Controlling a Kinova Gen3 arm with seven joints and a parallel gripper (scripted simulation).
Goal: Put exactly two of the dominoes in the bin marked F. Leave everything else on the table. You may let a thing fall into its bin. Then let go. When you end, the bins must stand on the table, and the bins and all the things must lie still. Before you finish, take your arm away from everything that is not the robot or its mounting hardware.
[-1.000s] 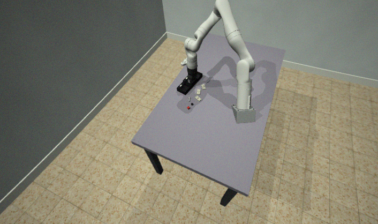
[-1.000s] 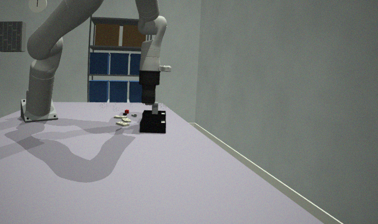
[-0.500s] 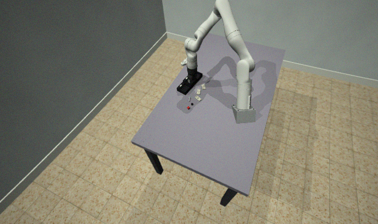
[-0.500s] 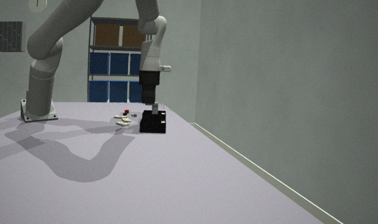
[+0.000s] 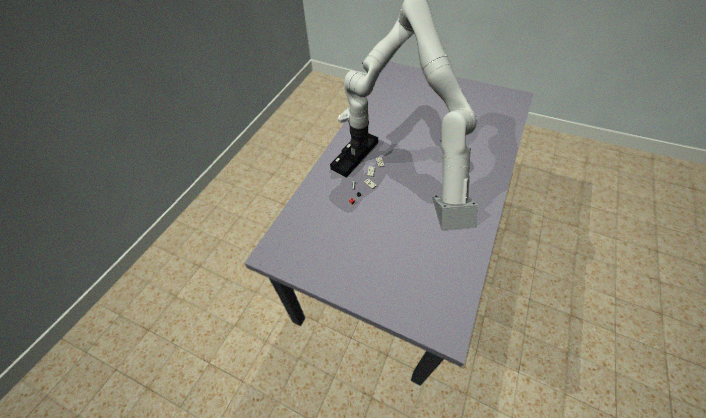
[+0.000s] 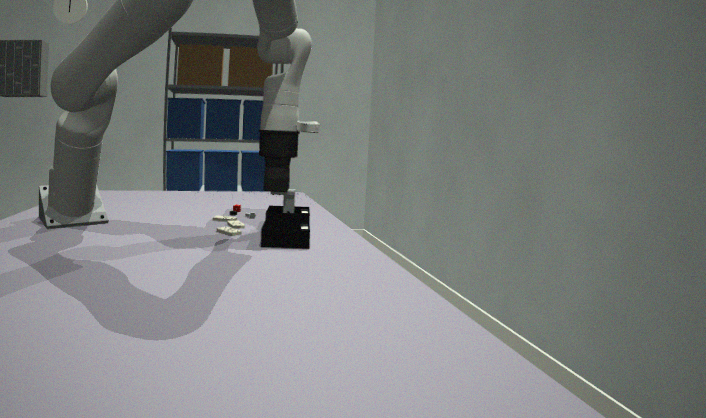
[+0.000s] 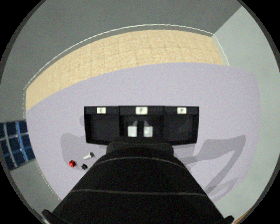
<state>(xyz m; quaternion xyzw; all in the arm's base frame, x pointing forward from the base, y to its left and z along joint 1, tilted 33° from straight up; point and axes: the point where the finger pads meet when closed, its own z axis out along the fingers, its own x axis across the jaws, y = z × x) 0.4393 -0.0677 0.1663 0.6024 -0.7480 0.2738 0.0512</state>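
My gripper is now 100 mm past the pale domino, 70 mm to the right of it and 30 mm above it. Also, from my hand: black piece (200 mm to the left, 90 mm behind, 30 mm below); then grey bolt (160 mm to the left, 50 mm behind, 30 mm below); then red piece (250 mm to the left, 80 mm behind, 30 mm below).
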